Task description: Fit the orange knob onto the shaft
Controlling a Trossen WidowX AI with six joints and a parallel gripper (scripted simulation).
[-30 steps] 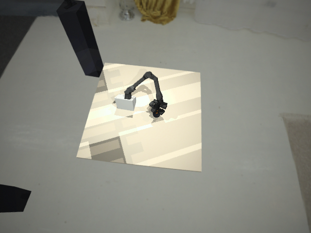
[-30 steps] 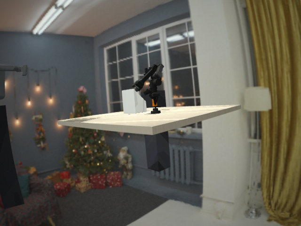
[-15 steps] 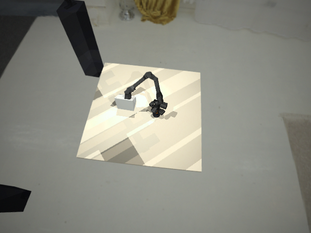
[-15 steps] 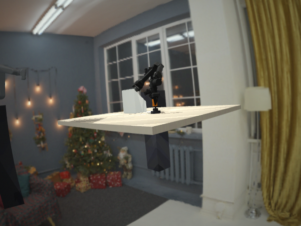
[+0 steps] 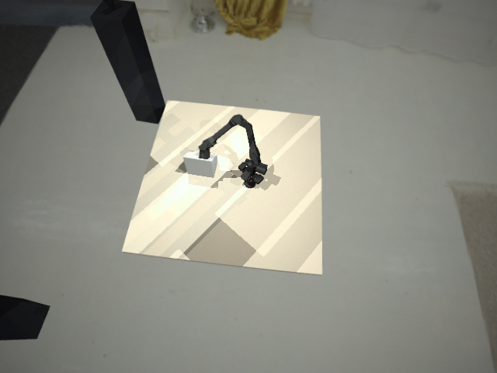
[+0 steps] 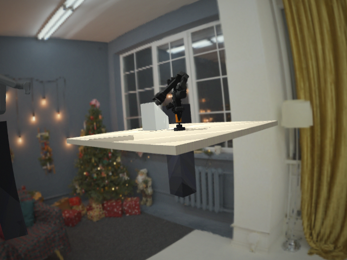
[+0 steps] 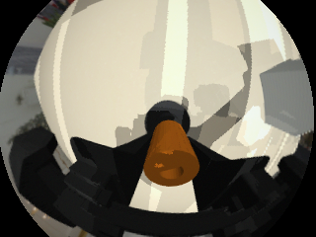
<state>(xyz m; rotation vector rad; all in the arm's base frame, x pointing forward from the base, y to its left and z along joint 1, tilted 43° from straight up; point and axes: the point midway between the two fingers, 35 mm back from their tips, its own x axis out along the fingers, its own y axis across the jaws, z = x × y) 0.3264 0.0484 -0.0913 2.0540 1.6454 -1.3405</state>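
Right now my gripper tip is 20 mm below the orange knob. From my gripper tip the other things lie so: dark round pedestal 40 mm below.
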